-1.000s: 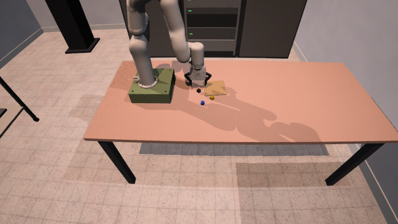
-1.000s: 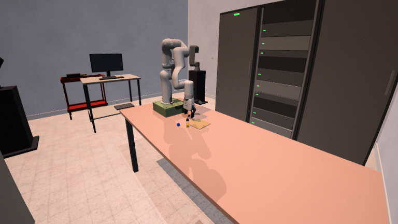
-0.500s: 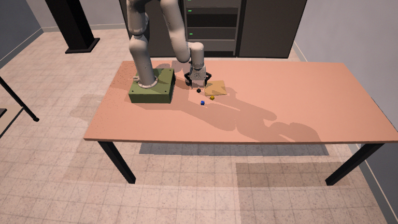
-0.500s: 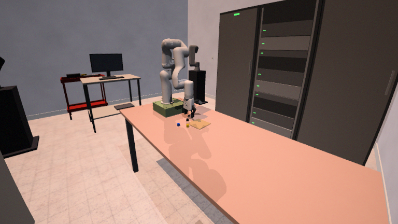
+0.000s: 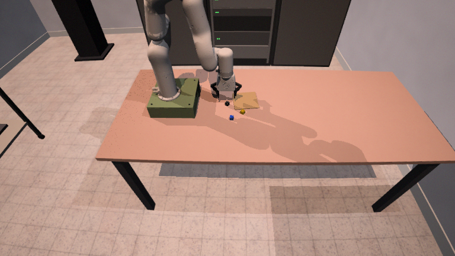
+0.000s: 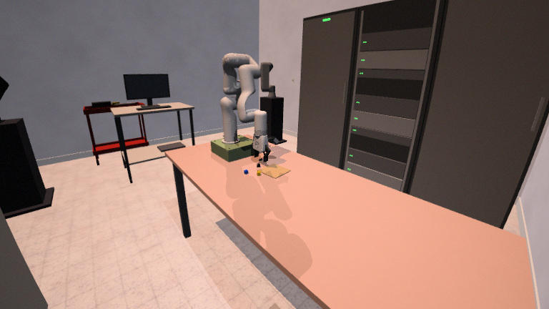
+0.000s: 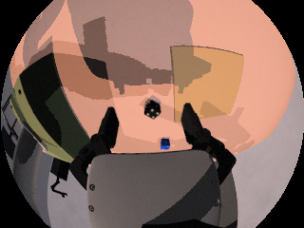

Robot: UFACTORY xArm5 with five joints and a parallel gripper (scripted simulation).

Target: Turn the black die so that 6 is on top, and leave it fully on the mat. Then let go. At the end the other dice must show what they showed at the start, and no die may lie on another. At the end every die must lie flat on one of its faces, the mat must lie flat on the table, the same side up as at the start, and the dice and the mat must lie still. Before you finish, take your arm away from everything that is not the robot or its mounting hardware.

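Now: hand 20 mm to the left of the black die and 40 mm above it. Round my hand: blue die: 30 mm ahead, 130 mm to the right, 40 mm below; then yellow die: 90 mm ahead, 90 mm to the right, 40 mm below; then tan mat: 110 mm ahead, 10 mm to the left, 50 mm below.
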